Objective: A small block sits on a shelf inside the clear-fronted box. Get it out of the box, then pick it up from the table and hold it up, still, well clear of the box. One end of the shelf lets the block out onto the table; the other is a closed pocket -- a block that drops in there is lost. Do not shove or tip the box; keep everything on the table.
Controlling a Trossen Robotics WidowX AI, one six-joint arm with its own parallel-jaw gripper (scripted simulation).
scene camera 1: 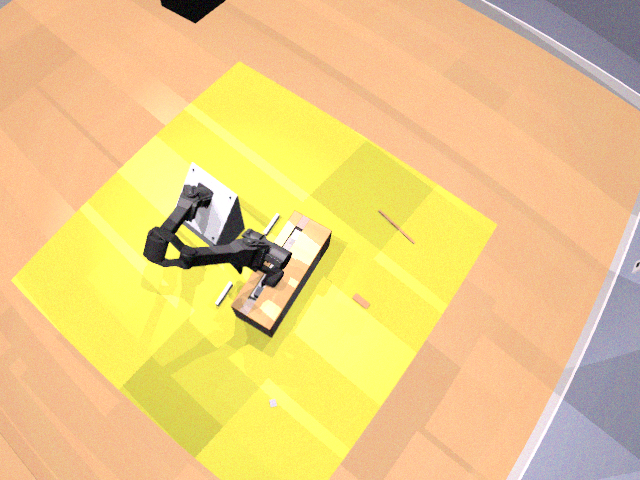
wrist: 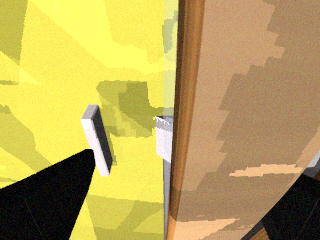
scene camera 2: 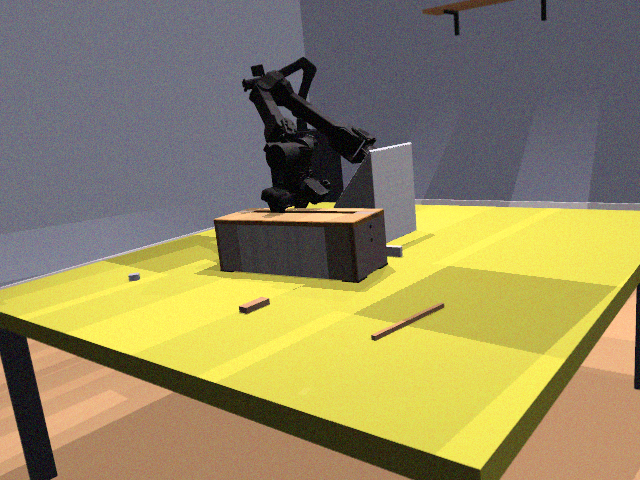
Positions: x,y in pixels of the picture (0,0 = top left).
Scene:
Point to a box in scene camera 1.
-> At 308,240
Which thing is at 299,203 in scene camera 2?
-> My gripper.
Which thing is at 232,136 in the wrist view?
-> A box.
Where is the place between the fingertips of my gripper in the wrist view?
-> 169,158

